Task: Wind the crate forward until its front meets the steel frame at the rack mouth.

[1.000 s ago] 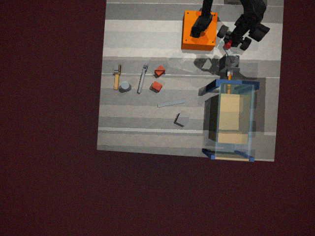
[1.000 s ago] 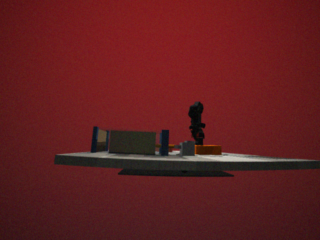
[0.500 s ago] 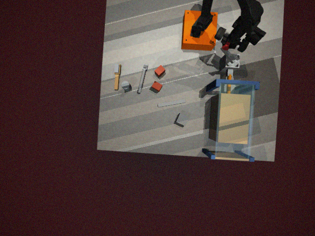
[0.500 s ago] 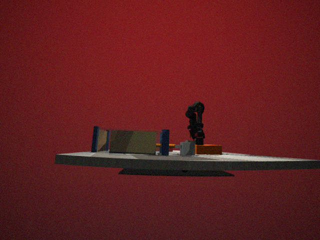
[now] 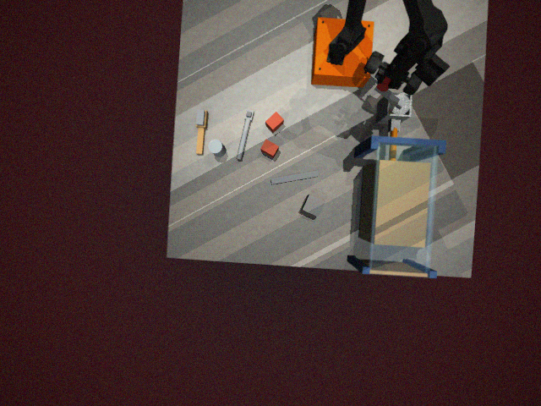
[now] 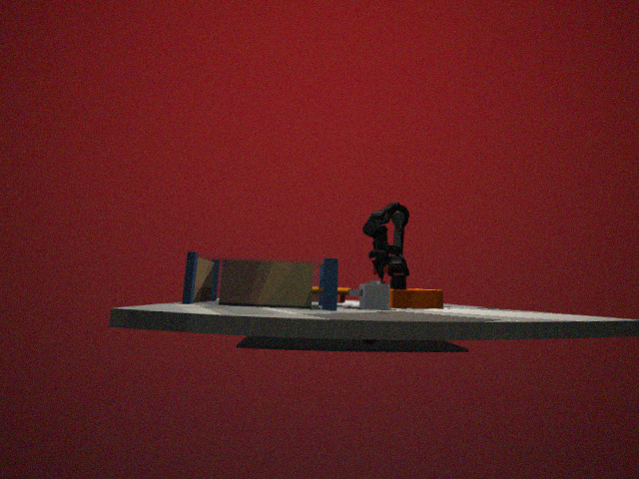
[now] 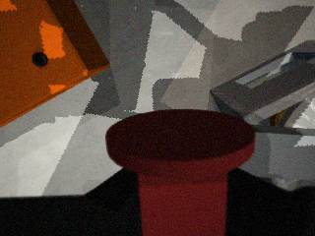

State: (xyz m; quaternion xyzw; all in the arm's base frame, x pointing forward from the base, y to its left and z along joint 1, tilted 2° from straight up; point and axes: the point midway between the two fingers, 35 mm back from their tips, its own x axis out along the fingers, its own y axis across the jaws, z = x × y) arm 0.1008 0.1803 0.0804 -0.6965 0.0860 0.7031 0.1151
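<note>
The grey crank handle is 1 cm ahead of my gripper tip, 3 cm to the left of it and 1 cm below it. Also, from my gripper tip: winch 2 cm ahead, 8 cm to the left, 8 cm below; then red knob 2 cm above; then blue frame 19 cm ahead, 12 cm to the left, 1 cm below.
</note>
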